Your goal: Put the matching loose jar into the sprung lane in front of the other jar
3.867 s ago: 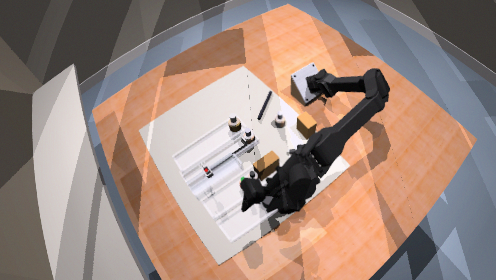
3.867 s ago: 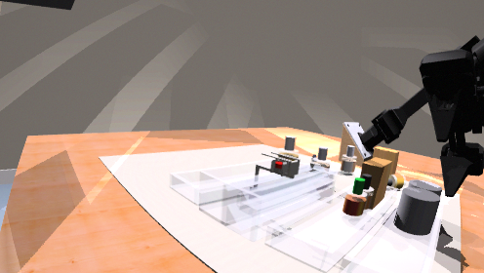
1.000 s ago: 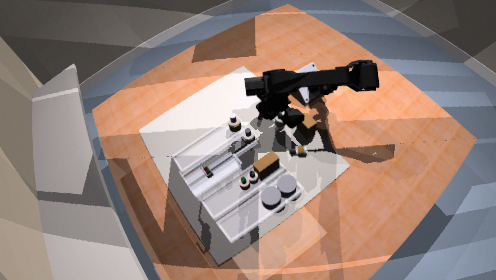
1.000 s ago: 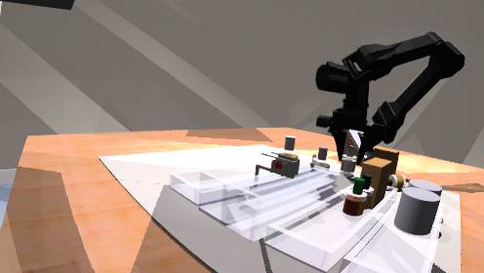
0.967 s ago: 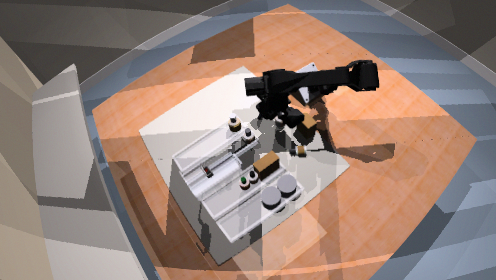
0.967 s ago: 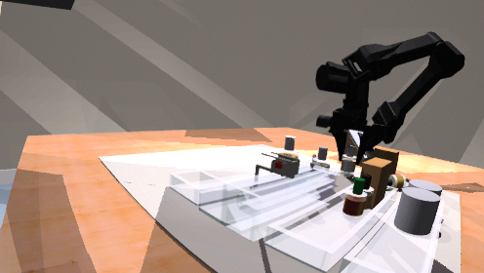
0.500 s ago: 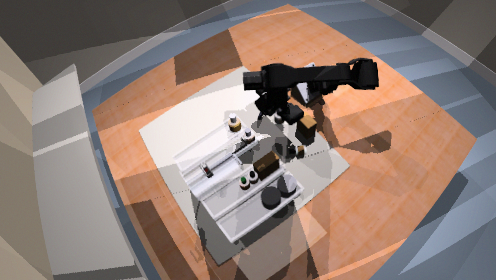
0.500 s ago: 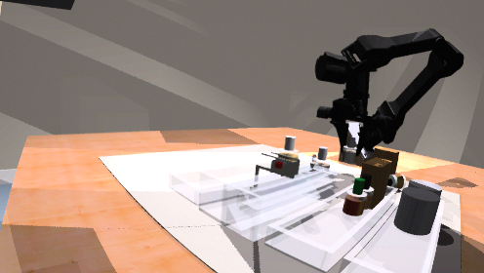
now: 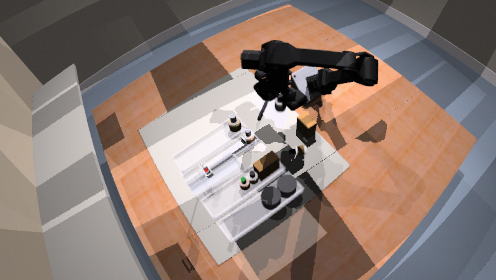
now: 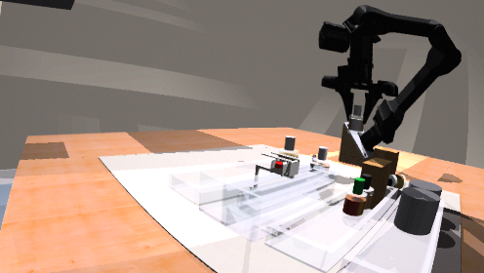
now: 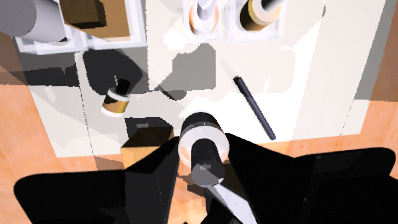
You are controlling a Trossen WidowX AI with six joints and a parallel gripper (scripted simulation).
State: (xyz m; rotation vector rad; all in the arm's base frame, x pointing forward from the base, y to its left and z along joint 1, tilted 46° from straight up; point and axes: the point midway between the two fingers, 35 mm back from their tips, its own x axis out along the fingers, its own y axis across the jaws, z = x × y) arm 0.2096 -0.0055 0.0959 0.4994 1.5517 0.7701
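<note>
The brown box is 13 cm to the left of my gripper tip, 13 cm ahead of it and 8 cm below it. From my gripper tip the other things lie so: sprung lane (27 cm ahead, 10 cm below, 5 cm to the left); dark rod (12 cm below, 11 cm to the right); jar (12 cm to the left, 11 cm below, 2 cm ahead).
</note>
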